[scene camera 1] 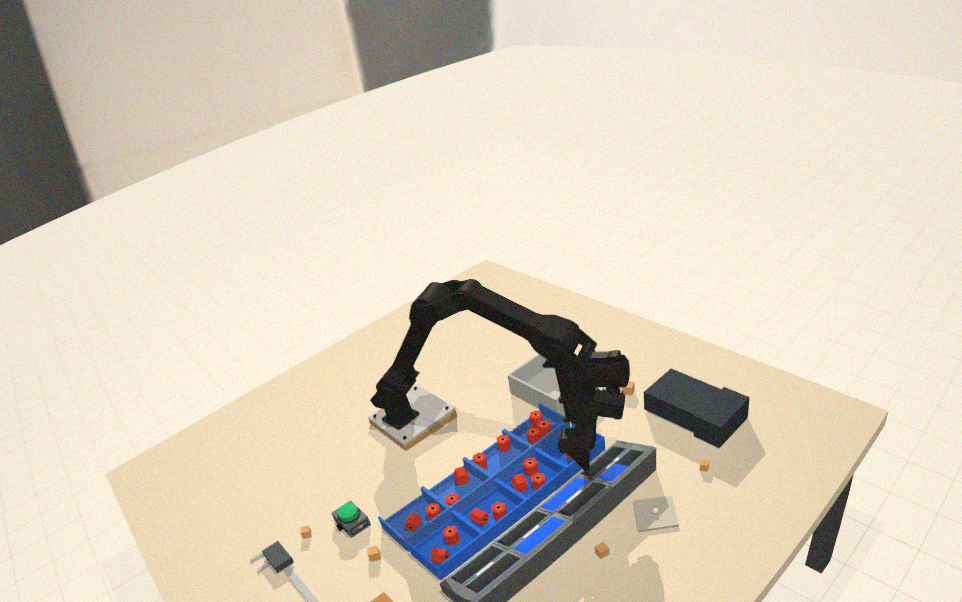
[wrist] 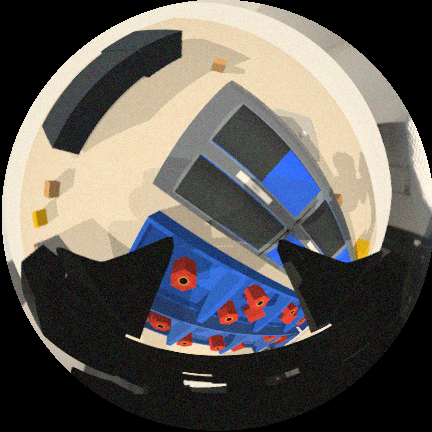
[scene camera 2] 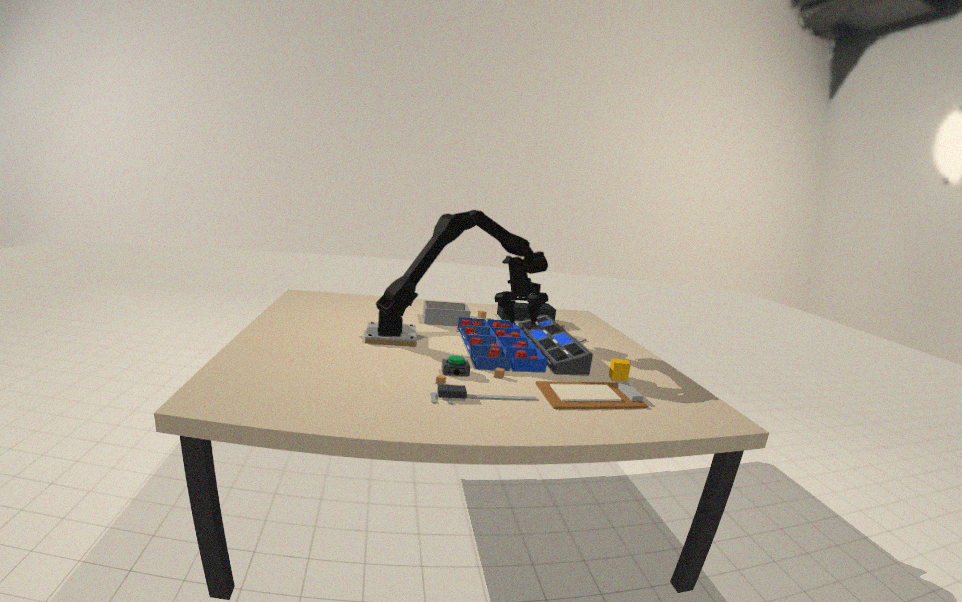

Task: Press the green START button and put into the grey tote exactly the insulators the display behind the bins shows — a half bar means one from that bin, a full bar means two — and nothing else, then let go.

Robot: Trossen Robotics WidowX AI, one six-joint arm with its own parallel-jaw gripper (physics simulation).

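Pixels of known places: gripper, fingertip midpoint: (scene camera 1: 589, 456) (wrist: 226, 244) (scene camera 2: 523, 323); arm's base, link origin: (scene camera 1: 400, 417) (scene camera 2: 388, 332).
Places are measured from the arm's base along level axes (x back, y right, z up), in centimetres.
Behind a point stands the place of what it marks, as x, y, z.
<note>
My gripper (scene camera 1: 578, 457) @[-44.0, -11.6, 1.8] (scene camera 2: 523, 322) @[-44.0, -11.6, 1.8] (wrist: 226, 244) @[-44.0, -11.6, 1.8] is open and empty, low over the far end of the blue bins (scene camera 1: 425, 559) (scene camera 2: 491, 362) (wrist: 159, 220), beside the display. One red insulator (wrist: 183, 274) @[-39.1, -13.0, 0.9] shows in the end bin, between the fingers in the wrist view and nearer the left one. Other red insulators (scene camera 1: 439, 555) (wrist: 228, 313) lie in the other bins. The display (scene camera 1: 647, 464) @[-54.5, -15.8, 1.4] (scene camera 2: 578, 364) @[-47.3, 27.0, 0.6] (wrist: 187, 135) @[-49.3, -18.5, 2.0] shows one half blue bar and two longer blue bars. The grey tote (scene camera 1: 528, 391) @[-19.9, -21.1, 1.5] (scene camera 2: 445, 317) @[-20.2, -21.1, 0.5] is partly behind the arm; its floor is hidden. The green START button (scene camera 1: 347, 511) @[-15.4, 26.6, 1.8] (scene camera 2: 456, 359) @[-14.5, 27.9, 1.6] stands near the bins' other end.
A black block (scene camera 1: 695, 404) @[-54.5, -34.0, 2.9] (wrist: 110, 92) @[-51.2, -31.5, -0.1] stands beyond the display. Small wooden cubes (scene camera 1: 601, 549) (wrist: 218, 65) are scattered around. A clear plate (scene camera 1: 645, 518) @[-60.2, -6.5, -1.6] lies beside the display. A caliper (scene camera 1: 276, 556) @[-11.7, 42.6, -0.3] (scene camera 2: 451, 391) @[-10.5, 44.1, -0.4], a brown-edged board (scene camera 2: 548, 395) @[-33.1, 43.2, -1.6] and a yellow cube (scene camera 2: 619, 369) @[-57.3, 31.9, 0.8] are near the table's front.
</note>
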